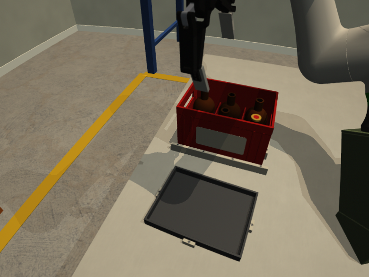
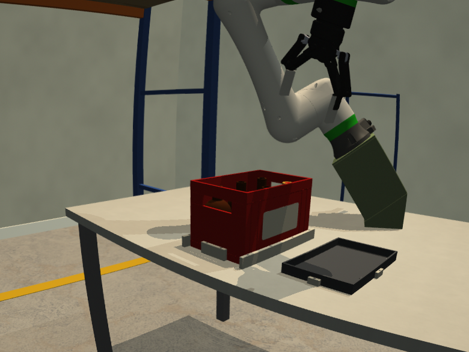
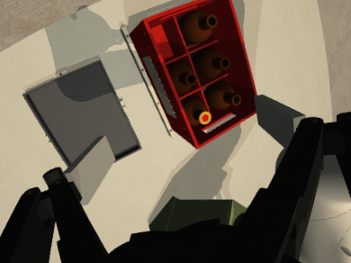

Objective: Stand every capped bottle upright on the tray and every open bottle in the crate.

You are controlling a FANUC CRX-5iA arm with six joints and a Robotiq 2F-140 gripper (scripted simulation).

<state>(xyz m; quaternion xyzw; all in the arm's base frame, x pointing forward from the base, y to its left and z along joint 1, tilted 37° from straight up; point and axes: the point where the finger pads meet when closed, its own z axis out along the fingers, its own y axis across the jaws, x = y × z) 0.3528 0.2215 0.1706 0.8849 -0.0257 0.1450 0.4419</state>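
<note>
My gripper is now 290 mm above the capped bottle, 120 mm to the left of it and 100 mm past it. Round my hand: red crate 290 mm below, 160 mm to the right, 10 mm behind; dark tray 360 mm below, 120 mm to the left, 40 mm behind.
</note>
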